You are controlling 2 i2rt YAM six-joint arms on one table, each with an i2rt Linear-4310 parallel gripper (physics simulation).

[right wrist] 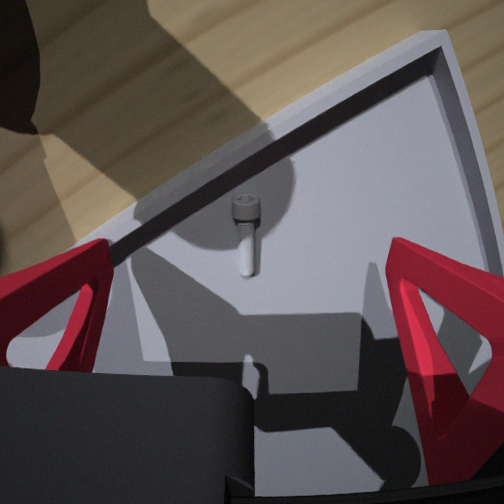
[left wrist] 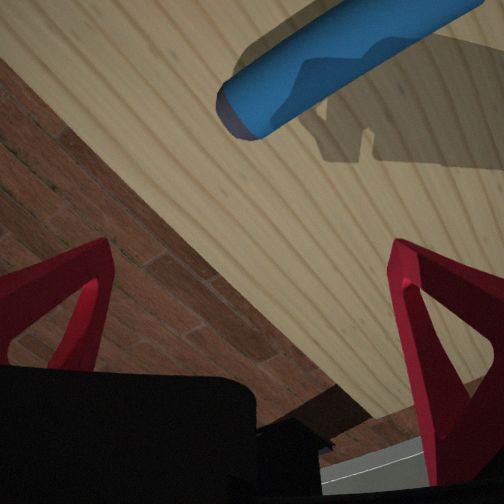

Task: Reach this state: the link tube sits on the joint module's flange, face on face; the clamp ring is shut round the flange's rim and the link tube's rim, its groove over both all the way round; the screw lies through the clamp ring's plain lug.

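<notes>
The blue link tube (left wrist: 330, 60) lies on its side on the wooden table top, at the top of the left wrist view, with one end facing me. My left gripper (left wrist: 250, 310) is open and empty, well short of the tube, over the table's edge. In the right wrist view the grey screw (right wrist: 246, 235) lies flat in a shallow grey tray (right wrist: 320, 260), head away from me. My right gripper (right wrist: 250, 310) is open and empty above the tray, with the screw ahead of the fingertips. The joint module and the clamp ring are not in view.
The tray has a raised rim along its far and right sides (right wrist: 465, 150). A brick floor (left wrist: 100, 210) lies beyond the table's edge in the left wrist view. A dark object (right wrist: 17, 65) stands at the top left of the right wrist view.
</notes>
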